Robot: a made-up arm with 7 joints.
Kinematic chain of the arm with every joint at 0, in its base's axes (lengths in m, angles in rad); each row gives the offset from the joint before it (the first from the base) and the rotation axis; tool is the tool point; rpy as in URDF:
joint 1: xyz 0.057 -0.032 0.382 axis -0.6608 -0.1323 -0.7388
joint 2: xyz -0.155 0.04 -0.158 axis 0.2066 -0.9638 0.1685
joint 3: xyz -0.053 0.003 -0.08 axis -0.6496 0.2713 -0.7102
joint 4: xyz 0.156 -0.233 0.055 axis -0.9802 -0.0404 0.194
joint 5: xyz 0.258 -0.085 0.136 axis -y
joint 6: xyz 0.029 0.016 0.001 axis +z
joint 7: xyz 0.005 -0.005 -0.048 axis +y
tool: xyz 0.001 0.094 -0.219 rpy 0 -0.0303 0.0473
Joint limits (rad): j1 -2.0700..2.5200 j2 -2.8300..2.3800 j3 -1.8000..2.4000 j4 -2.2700..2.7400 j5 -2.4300..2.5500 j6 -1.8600..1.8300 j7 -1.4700..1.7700
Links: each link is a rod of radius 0.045 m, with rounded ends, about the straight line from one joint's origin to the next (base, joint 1, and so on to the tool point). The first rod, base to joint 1, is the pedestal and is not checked.
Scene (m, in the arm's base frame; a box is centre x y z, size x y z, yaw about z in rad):
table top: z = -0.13
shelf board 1: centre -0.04 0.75 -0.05 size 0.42 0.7 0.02 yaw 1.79
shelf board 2: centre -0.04 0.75 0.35 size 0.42 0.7 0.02 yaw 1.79
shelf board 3: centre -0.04 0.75 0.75 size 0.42 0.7 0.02 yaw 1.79
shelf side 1: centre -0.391 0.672 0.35 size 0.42 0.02 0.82 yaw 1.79
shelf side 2: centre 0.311 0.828 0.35 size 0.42 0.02 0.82 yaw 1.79
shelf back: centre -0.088 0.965 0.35 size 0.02 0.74 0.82 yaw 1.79
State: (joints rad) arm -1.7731 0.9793 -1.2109 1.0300 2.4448 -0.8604 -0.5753
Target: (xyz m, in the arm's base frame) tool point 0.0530 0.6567 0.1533
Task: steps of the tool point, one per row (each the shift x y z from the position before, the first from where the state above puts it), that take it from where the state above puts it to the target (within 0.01 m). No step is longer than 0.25 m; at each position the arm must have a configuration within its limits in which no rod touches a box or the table.
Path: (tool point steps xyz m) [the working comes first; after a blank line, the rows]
Joints at the target: -1.7514 -0.6046 -1.0786 -0.5086 2.1006 -1.3572 -0.8085
Straight joint move there: touches shelf board 2.

1: 0.1546 0.0940 0.0746
2: 0.1035 0.1599 0.0633
3: 0.0333 0.1979 0.0266
4: -0.0395 0.1958 -0.0262
5: -0.0972 0.1526 -0.0815
6: -0.1267 0.0781 -0.1237
7: -0.0048 0.1425 -0.0092
8: -0.0508 0.1069 0.0092

